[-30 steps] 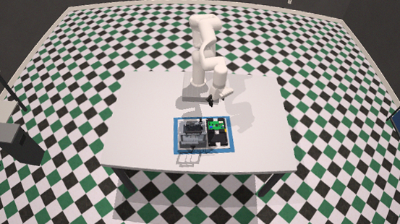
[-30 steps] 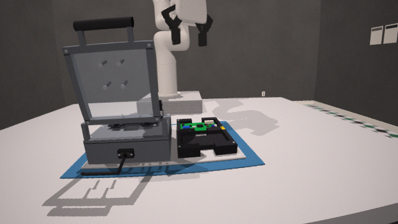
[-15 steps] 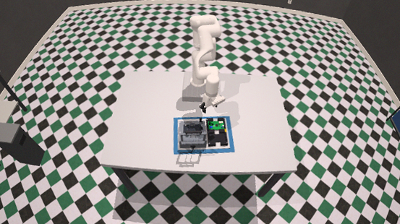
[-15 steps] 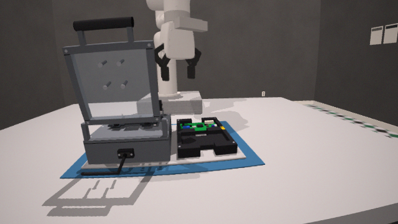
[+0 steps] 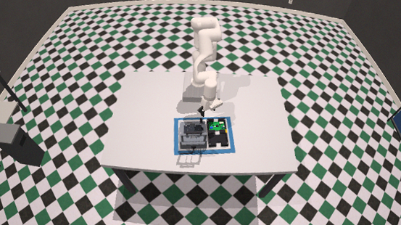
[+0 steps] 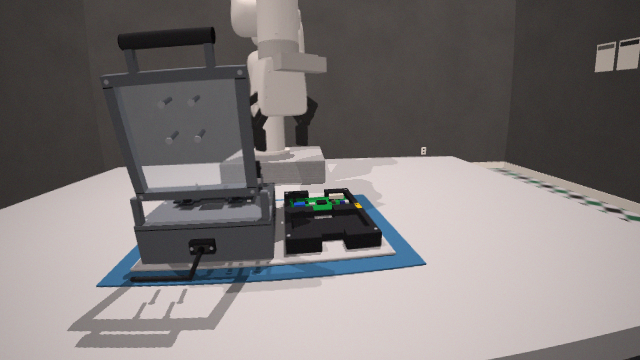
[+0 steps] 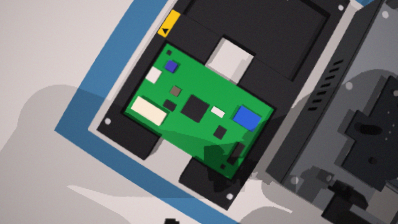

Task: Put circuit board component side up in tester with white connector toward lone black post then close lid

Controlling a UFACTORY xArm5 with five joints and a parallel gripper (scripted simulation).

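My gripper is now 4 cm short of the green circuit board, 7 cm to the right of it and 11 cm above it. Round my hand: black block: 5 cm ahead, 4 cm to the right, 4 cm below; clear lid: 24 cm ahead, 8 cm to the right, 5 cm above; grey tester: 14 cm ahead, 5 cm to the right, 1 cm below.
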